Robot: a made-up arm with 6 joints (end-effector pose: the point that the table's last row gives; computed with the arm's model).
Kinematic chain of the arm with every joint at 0, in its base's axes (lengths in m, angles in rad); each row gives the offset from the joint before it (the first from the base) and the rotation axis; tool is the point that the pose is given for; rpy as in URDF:
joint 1: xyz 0 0 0.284 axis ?
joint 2: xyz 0 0 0 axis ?
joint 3: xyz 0.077 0 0.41 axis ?
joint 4: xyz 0.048 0 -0.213 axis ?
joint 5: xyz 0 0 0 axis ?
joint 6: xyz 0.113 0 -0.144 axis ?
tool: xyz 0 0 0 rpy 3.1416 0 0
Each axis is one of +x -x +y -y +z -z.
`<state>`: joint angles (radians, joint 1 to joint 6).
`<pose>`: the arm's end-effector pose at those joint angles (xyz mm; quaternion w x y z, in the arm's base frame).
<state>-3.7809 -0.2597 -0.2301 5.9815 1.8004 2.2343</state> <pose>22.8 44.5 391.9 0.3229 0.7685 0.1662 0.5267</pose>
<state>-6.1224 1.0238 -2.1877 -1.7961 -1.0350 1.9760</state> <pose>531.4 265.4 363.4 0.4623 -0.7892 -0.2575 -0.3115</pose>
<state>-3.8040 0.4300 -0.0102 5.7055 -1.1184 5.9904</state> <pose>-336.5 138.6 384.7 0.3824 0.0357 -0.9230 0.0251</pose>
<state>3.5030 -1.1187 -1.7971 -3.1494 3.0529 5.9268</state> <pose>455.2 171.0 648.7 0.0007 -0.9261 -0.3433 -0.1566</pose>
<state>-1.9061 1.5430 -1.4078 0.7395 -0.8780 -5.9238</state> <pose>-302.1 -492.1 -22.3 0.3619 0.0824 -0.9208 0.1197</pose>
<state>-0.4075 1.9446 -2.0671 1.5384 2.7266 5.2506</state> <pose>441.8 -14.9 -58.0 0.9741 -0.2127 0.0378 0.0670</pose>
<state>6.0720 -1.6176 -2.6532 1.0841 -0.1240 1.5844</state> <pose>-775.8 48.8 389.5 0.7895 0.1188 -0.5477 -0.2501</pose>
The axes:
joint 1: +z
joint 2: +y
joint 3: +y
joint 4: -z
joint 5: +y
joint 6: -z

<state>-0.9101 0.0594 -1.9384 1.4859 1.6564 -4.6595</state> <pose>359.2 -213.6 817.1 0.6502 -0.3453 0.6588 0.1551</pose>
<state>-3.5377 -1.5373 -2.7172 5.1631 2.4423 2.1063</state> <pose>570.9 -63.9 479.2 0.3552 -0.6595 0.3294 0.5748</pose>
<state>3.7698 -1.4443 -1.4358 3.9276 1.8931 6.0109</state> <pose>324.8 386.7 721.2 0.2906 -0.4589 -0.5964 -0.5909</pose>
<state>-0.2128 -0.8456 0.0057 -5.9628 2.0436 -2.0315</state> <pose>-137.5 87.6 356.8 0.5722 -0.5160 -0.6295 0.0999</pose>
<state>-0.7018 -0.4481 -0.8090 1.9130 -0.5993 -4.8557</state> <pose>3.5 -218.3 594.1 0.4105 0.5089 0.6770 -0.3377</pose>
